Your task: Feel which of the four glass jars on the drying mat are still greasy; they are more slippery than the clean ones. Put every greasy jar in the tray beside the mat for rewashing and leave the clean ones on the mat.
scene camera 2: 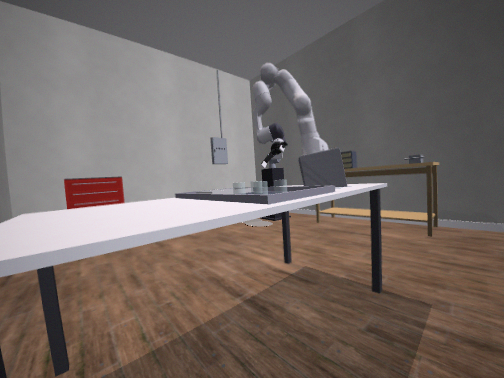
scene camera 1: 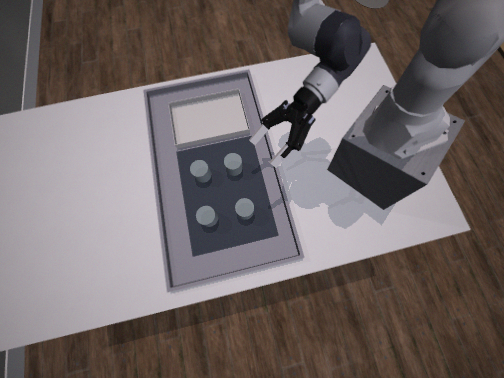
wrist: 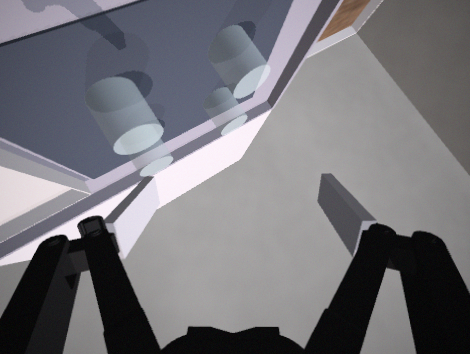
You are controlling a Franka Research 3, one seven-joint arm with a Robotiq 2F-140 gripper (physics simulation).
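Note:
Four pale glass jars stand upright on the dark drying mat [scene camera 1: 220,245] [wrist: 40,90]. Two are nearer the robot: one jar [scene camera 1: 233,164] [wrist: 125,115] by the tray side, another jar [scene camera 1: 244,209] [wrist: 239,61] farther from the tray. Behind them are a third jar [scene camera 1: 200,171] [wrist: 152,159] and a fourth jar [scene camera 1: 206,216] [wrist: 225,111]. The cream tray [scene camera 1: 210,120] [wrist: 25,190] holds no jar. My gripper [scene camera 1: 264,151] [wrist: 237,189] is open and empty, raised above the robot-side edge of the grey enclosure, tilted. Grease cannot be seen on any jar.
A low grey-rimmed enclosure [scene camera 1: 160,200] [scene camera 2: 220,198] surrounds the mat and tray on the white table [scene camera 1: 75,200]. The robot's base block [scene camera 1: 380,185] stands at the right of the table in scene camera 1. A red cabinet [scene camera 2: 94,192] and a wooden bench [scene camera 2: 390,170] stand away from the table.

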